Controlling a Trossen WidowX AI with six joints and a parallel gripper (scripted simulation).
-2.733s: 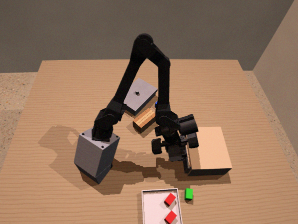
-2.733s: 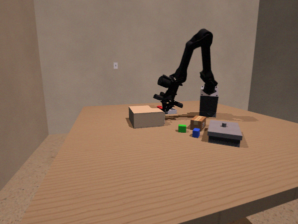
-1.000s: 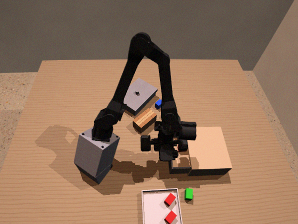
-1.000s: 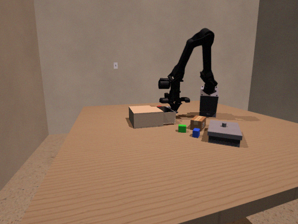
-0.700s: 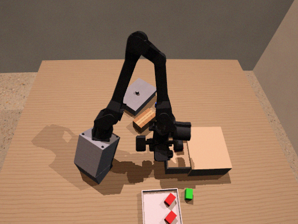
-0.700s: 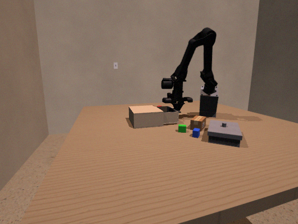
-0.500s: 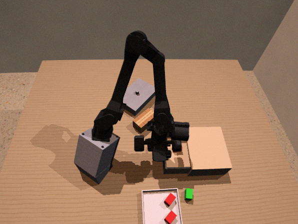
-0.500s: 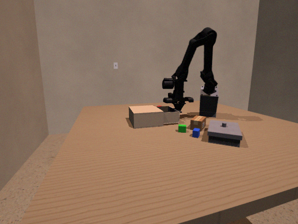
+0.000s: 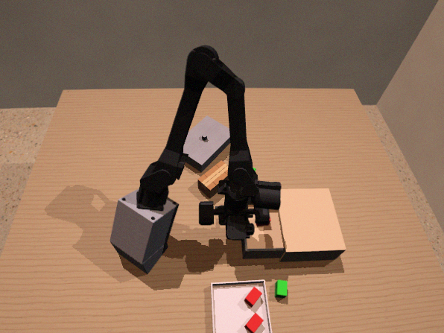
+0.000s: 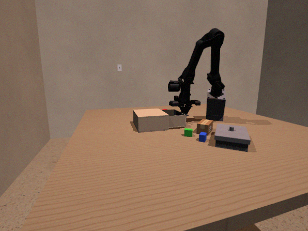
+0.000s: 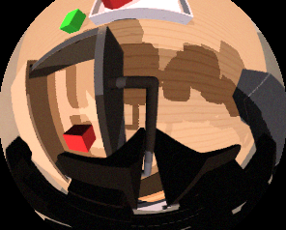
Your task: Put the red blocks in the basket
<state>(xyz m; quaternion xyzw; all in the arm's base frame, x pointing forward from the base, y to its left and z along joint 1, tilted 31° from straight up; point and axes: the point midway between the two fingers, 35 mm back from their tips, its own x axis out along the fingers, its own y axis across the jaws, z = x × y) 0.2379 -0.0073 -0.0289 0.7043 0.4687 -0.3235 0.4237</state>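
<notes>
Now: the drawer 90 mm ahead of my hand, 40 mm below it and 10 mm to the right of it. Round my hand: tan drawer cabinet: 180 mm ahead, 40 mm below, 10 mm to the right; white tray: 230 mm to the right, 70 mm below; brown crate: 170 mm to the left, 40 mm below, 30 mm behind.
</notes>
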